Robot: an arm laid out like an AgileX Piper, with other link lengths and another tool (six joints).
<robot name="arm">
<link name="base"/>
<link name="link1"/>
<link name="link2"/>
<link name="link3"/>
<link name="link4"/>
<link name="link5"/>
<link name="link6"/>
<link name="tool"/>
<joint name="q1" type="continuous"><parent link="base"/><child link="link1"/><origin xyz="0 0 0.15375" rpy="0 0 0"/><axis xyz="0 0 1"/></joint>
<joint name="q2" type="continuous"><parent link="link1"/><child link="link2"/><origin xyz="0 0 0" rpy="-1.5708 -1.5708 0"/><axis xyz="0 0 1"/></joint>
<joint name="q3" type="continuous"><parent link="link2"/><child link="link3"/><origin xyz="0.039 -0.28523 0" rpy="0 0 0"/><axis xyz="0 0 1"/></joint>
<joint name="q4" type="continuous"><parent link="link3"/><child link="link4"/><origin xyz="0.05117 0.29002 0" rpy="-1.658 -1.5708 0"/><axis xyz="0 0 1"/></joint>
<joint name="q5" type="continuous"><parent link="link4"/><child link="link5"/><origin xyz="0 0 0" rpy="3.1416 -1.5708 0"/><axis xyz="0 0 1"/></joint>
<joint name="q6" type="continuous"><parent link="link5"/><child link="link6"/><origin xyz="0.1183 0 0" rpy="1.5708 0 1.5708"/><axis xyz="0 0 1"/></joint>
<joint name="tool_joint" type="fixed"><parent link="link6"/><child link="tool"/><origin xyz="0.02 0.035 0.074" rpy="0 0.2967 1.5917"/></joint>
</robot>
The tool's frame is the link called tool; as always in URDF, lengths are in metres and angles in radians. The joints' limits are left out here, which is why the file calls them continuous.
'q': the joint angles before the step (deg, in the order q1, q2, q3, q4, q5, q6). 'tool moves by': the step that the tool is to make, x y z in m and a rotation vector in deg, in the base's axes. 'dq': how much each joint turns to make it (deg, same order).
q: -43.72, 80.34, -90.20, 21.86, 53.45, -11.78
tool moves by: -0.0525, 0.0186, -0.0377, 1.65, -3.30, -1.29
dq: -7.20, -12.97, 20.41, 11.54, -5.14, -10.91
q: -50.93, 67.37, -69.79, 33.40, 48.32, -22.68
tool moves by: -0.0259, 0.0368, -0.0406, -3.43, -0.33, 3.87
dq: -0.43, -9.99, 15.07, 6.40, -3.75, -11.48
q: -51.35, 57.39, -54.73, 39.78, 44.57, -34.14
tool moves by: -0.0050, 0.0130, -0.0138, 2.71, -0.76, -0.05
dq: 0.02, -2.53, 4.42, 2.36, -0.27, -0.10
